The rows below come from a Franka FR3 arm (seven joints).
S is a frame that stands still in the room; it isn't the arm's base.
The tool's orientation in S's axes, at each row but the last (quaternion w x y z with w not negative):
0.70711 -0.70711 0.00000 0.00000
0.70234 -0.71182 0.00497 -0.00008
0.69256 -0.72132 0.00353 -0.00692
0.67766 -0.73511 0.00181 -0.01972
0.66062 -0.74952 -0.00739 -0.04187
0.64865 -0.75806 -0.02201 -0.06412
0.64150 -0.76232 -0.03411 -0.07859
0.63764 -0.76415 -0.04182 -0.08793
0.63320 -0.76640 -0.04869 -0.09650
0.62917 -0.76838 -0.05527 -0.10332
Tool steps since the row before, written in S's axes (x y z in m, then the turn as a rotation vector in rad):
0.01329 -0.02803 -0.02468 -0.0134 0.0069 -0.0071
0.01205 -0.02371 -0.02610 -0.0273 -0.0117 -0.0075
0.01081 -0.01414 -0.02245 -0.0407 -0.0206 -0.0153
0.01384 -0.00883 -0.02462 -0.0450 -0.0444 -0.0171
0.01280 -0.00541 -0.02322 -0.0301 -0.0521 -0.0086
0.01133 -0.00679 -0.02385 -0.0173 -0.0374 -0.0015
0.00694 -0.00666 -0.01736 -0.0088 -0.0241 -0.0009
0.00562 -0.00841 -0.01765 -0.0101 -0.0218 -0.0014
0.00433 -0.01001 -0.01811 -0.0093 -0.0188 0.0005
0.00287 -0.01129 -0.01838 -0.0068 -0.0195 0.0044
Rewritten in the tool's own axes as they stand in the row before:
0.01329 0.02468 -0.02803 -0.0134 0.0071 0.0069
0.01240 0.02633 -0.02327 -0.0272 0.0078 -0.0118
0.01090 0.02306 -0.01305 -0.0405 0.0159 -0.0206
0.01344 0.02558 -0.00637 -0.0441 0.0196 -0.0443
0.01131 0.02452 -0.00181 -0.0283 0.0131 -0.0522
0.00856 0.02578 -0.00233 -0.0155 0.0053 -0.0378
0.00432 0.01911 -0.00316 -0.0076 0.0037 -0.0242
0.00261 0.01960 -0.00478 -0.0091 0.0036 -0.0220
0.00091 0.02019 -0.00619 -0.0081 0.0013 -0.0193
-0.00090 0.02046 -0.00735 -0.0047 -0.0017 -0.0205

